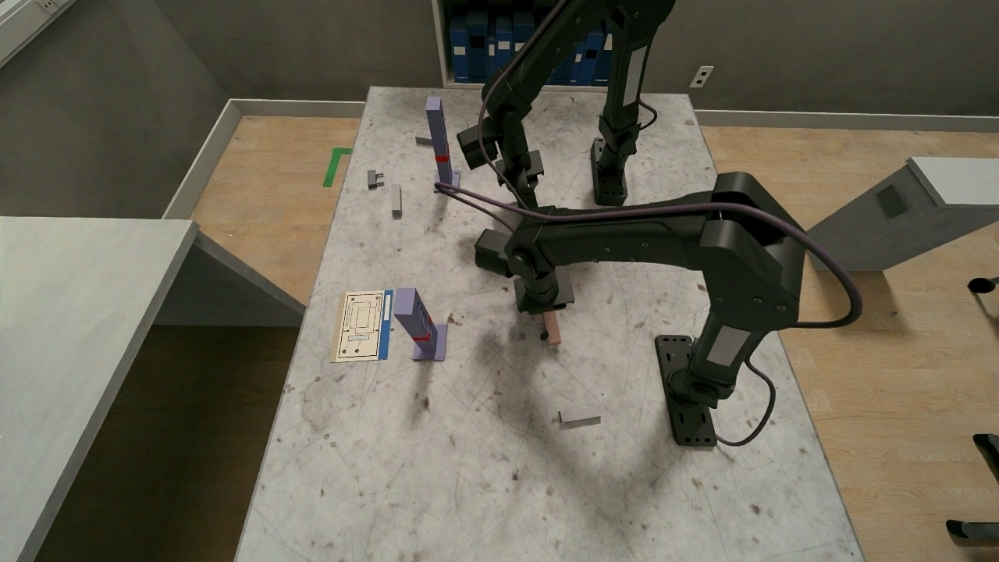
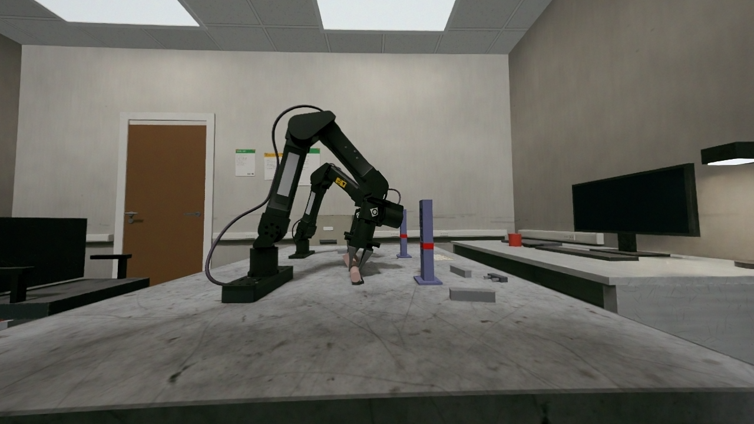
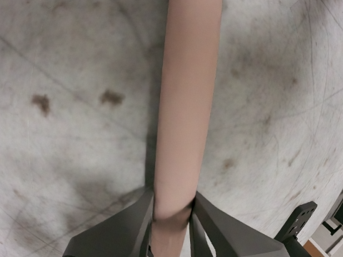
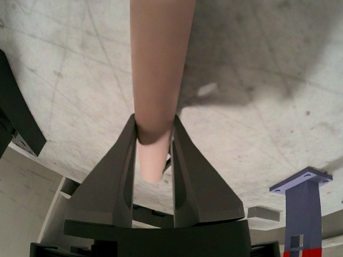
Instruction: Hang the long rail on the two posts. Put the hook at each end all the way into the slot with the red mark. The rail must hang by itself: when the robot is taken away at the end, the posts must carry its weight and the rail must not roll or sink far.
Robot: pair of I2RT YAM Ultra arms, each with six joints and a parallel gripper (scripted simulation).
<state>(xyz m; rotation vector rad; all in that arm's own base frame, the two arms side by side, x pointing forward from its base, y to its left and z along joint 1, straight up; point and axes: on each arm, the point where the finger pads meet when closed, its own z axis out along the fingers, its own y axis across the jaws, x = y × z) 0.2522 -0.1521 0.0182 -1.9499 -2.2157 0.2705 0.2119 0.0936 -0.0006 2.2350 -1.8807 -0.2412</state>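
Right now my right hand is 150 mm to the right of the pink rail, 10 mm short of it and 10 mm above it. From my right hand the other things lie so: grey part (370 mm ahead, 100 mm to the right, 20 mm below); then paper card (380 mm ahead, 290 mm to the left, 20 mm below).
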